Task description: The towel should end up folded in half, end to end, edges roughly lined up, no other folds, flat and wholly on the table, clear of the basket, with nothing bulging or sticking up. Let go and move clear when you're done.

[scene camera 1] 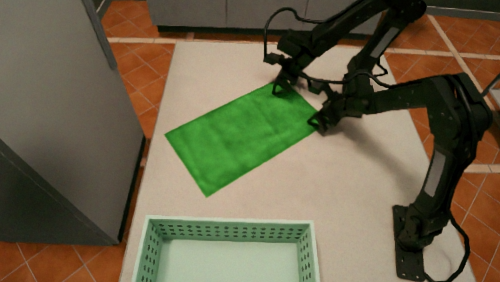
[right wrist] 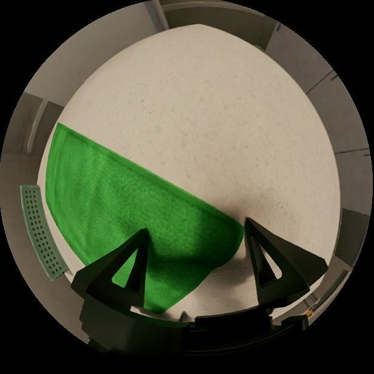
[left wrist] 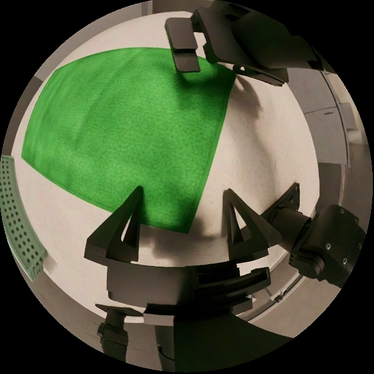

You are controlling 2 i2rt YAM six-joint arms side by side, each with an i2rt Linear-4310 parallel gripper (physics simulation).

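Observation:
The green towel (scene camera 1: 235,135) (left wrist: 125,115) (right wrist: 120,200) lies spread on the pale table as a slanted rectangle, with faint ripples. In the right wrist view its near end edge looks curved and wavy, with a dark shadow beside it. My right gripper (scene camera 1: 284,89) (right wrist: 193,230) is open at the towel's upper right corner, the corner lying between its spread fingers. My left gripper (scene camera 1: 316,127) (left wrist: 185,190) is open at the towel's lower right corner, which shows between its fingers in the left wrist view. Whether the fingertips touch the cloth is hard to tell.
A pale green basket (scene camera 1: 230,218) (left wrist: 17,215) (right wrist: 42,230) stands at the front of the table, apart from the towel. A grey cabinet (scene camera 1: 65,100) stands left of the table. The two arms come in from the right, close together.

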